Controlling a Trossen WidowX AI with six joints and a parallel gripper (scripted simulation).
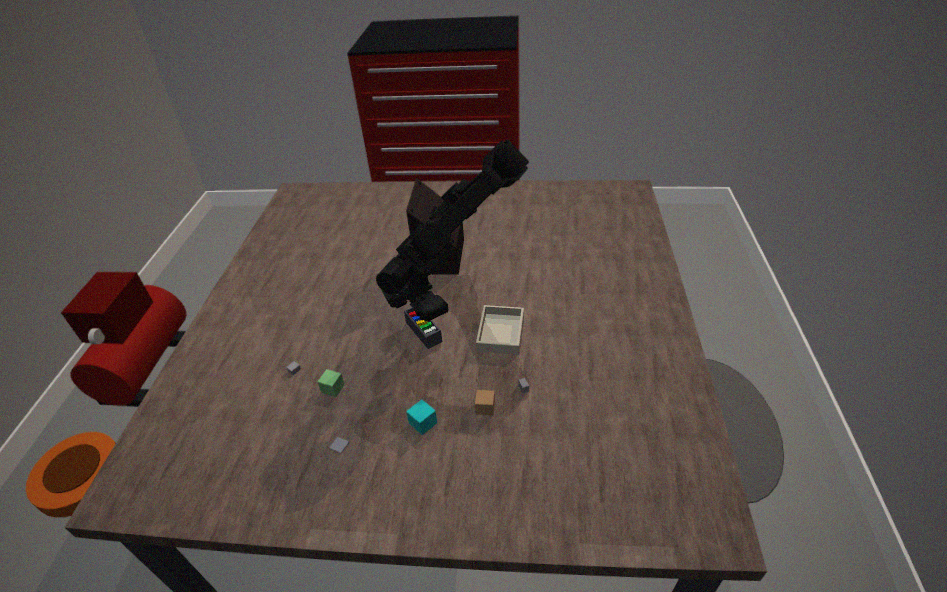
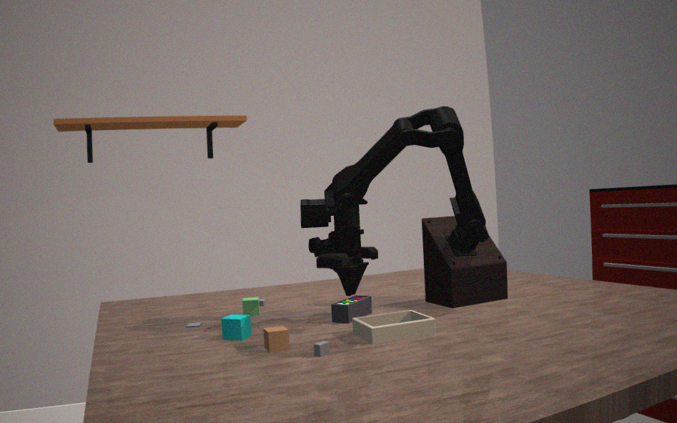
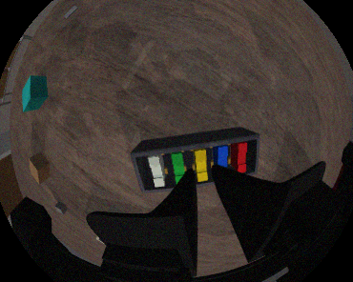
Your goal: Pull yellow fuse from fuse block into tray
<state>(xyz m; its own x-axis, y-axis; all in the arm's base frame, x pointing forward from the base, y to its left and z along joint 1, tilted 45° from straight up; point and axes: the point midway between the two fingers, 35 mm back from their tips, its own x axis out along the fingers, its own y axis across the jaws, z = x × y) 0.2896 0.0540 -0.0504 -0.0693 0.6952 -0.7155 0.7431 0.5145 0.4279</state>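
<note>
The yellow fuse lies 30 mm below my gripper tip. Also, from my gripper tip: green cube: 200 mm ahead, 170 mm to the right, 30 mm below; then tray: 190 mm to the left, 50 mm below, 20 mm behind; then teal cube: 270 mm ahead, 60 mm to the left, 30 mm below.
</note>
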